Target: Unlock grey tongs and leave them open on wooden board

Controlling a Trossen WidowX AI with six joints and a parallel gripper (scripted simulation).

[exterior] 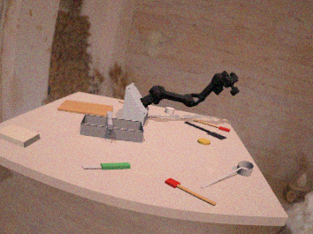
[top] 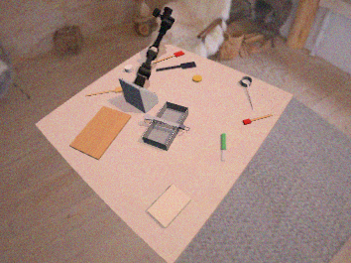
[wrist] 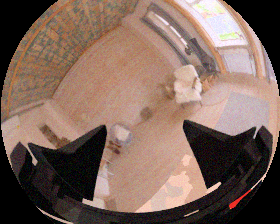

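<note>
The grey roasting tin is 67 cm to the right of my gripper tip, 67 cm ahead of it and 28 cm below it. Also, from my gripper tip: orange wooden board (96 cm to the right, 36 cm ahead, 31 cm below); yellow disc (53 cm ahead, 30 cm below, 19 cm to the right); green-handled tool (103 cm ahead, 58 cm to the right, 31 cm below).
</note>
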